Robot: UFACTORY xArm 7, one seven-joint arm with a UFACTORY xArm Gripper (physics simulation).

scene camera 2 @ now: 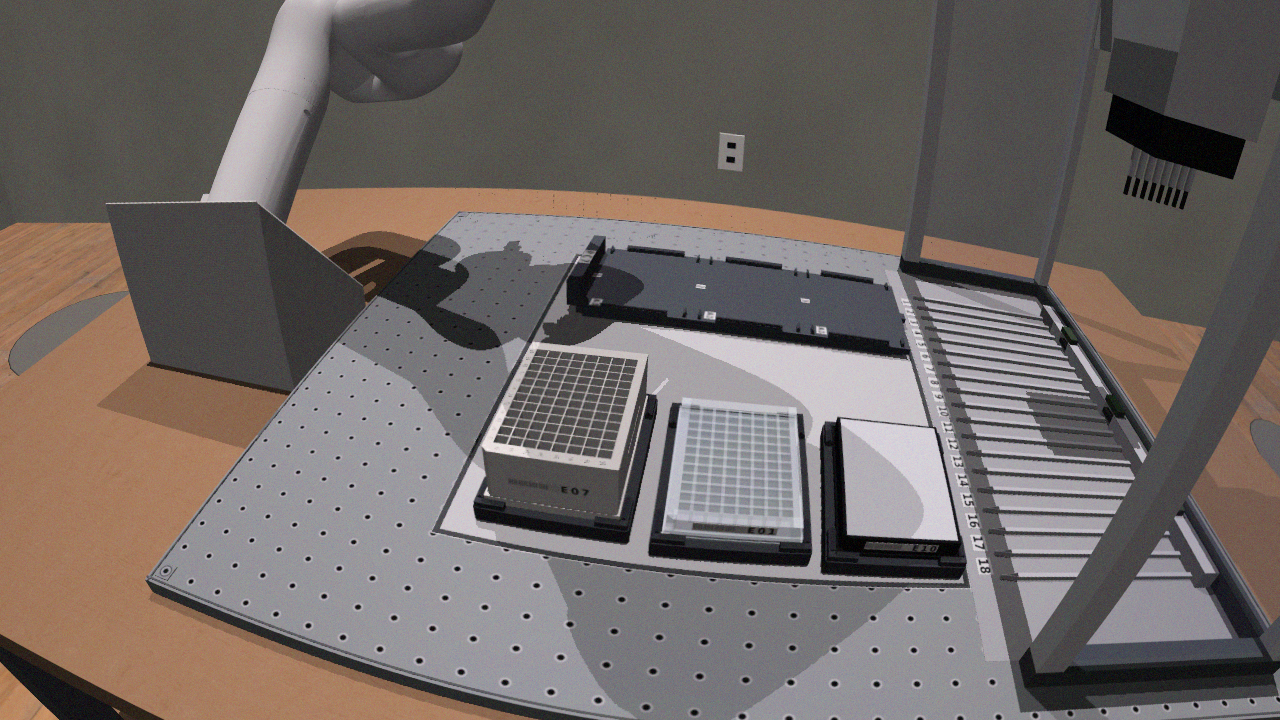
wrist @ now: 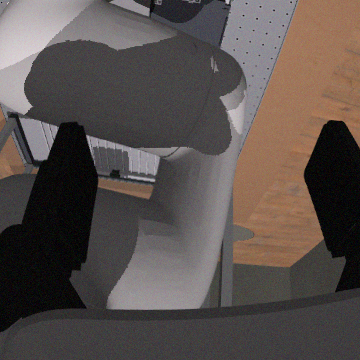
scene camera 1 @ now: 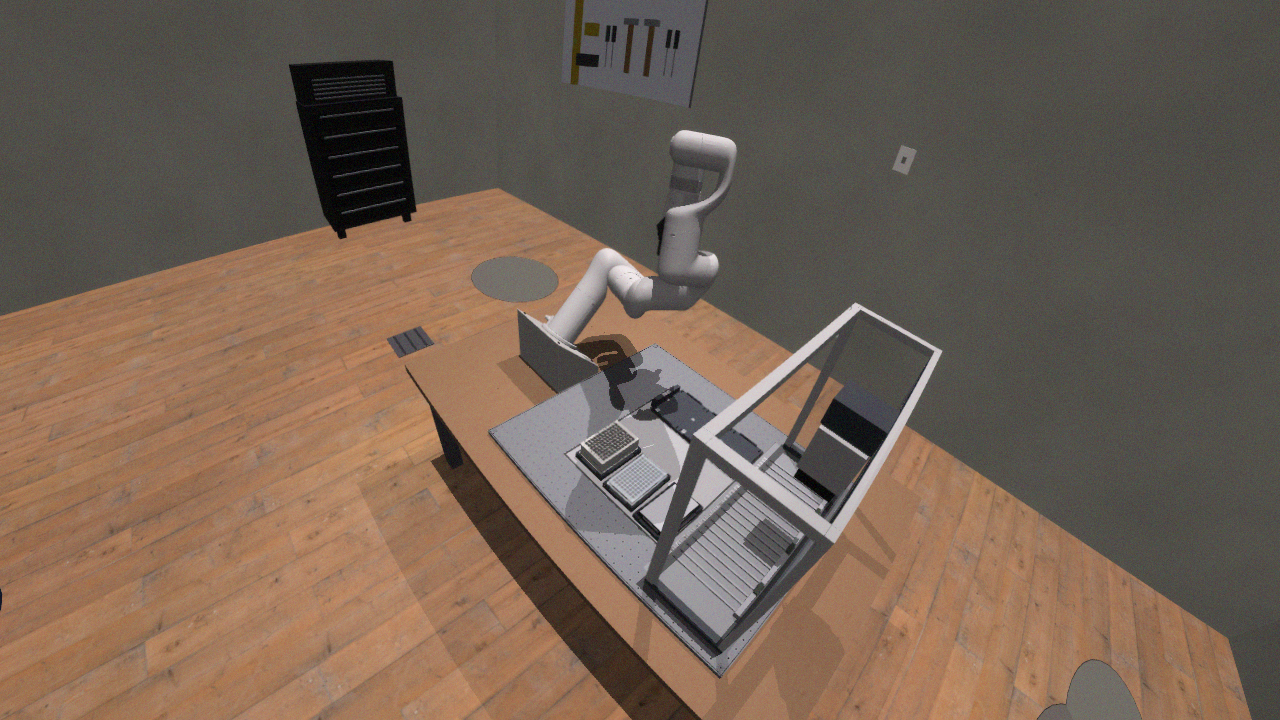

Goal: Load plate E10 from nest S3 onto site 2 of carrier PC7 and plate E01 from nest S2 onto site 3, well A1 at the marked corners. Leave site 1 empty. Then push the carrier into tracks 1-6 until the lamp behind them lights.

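Frame: origin at the arm's base, x right, y up, z back, level; millimetres.
Seen in the pictures: gripper, fingertip midpoint: [wrist: 206, 146]; arm's base, link origin: [scene camera 2: 236, 244] [scene camera 1: 558, 337].
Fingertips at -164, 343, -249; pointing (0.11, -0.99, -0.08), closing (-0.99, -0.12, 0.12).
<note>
Offsets run from my fingertips to a thing's top centre, as dx, dy, dz. "pt": to the spot under its first point.
My gripper [wrist: 206, 146] is open and empty, its black fingers wide apart, high above the table with the white arm below it. In scene camera 1 the arm mostly hides it. Plate E10 [scene camera 1: 669, 508] [scene camera 2: 895, 483], white-topped with dark sides, sits in nest S3 {pt +316, -423, -304} [scene camera 2: 829, 510]. Plate E01 {+289, -408, -241} [scene camera 1: 637, 479] [scene camera 2: 738, 470], clear and gridded, sits in nest S2 {pt +340, -417, -200} [scene camera 2: 664, 514]. Dark carrier PC7 {+21, -405, -241} [scene camera 1: 693, 416] [scene camera 2: 751, 295] [wrist: 212, 25] lies flat without plates, its far end near the low-numbered tracks. The slotted track deck [scene camera 1: 716, 546] [scene camera 2: 1029, 358] [wrist: 142, 162] has unlit dark green lamps [scene camera 2: 1067, 334] [scene camera 2: 1112, 405] behind it.
A tall beige plate E07 {+284, -381, -130} [scene camera 1: 610, 443] [scene camera 2: 568, 402] sits left of E01. A grey frame [scene camera 1: 778, 376] [scene camera 2: 1154, 447] stands around the track deck. A pipetting head {+160, -140, -577} [scene camera 2: 1174, 134] with several tips hangs inside it. The arm's grey base [scene camera 1: 550, 353] [scene camera 2: 210, 295] stands at the table's left.
</note>
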